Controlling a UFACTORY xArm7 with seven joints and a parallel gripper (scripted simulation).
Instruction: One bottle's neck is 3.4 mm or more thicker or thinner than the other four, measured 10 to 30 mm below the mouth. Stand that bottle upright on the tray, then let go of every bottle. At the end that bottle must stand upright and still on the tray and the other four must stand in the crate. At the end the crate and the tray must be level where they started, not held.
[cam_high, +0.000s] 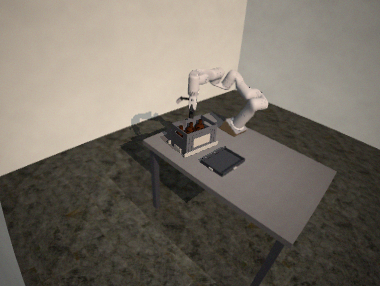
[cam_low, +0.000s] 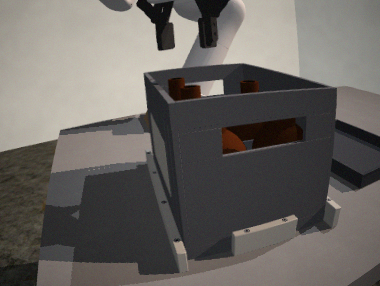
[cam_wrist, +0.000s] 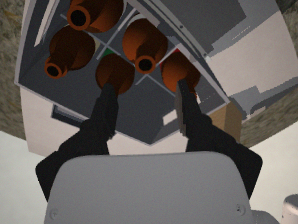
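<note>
The dark grey crate lies 10 mm ahead of my hand, 40 mm to the left of it and 150 mm below it. Also, from my hand: dark flat tray: 10 mm ahead, 330 mm to the left, 220 mm below; then glass bottle: 90 mm behind, 10 mm to the left, 150 mm below.
</note>
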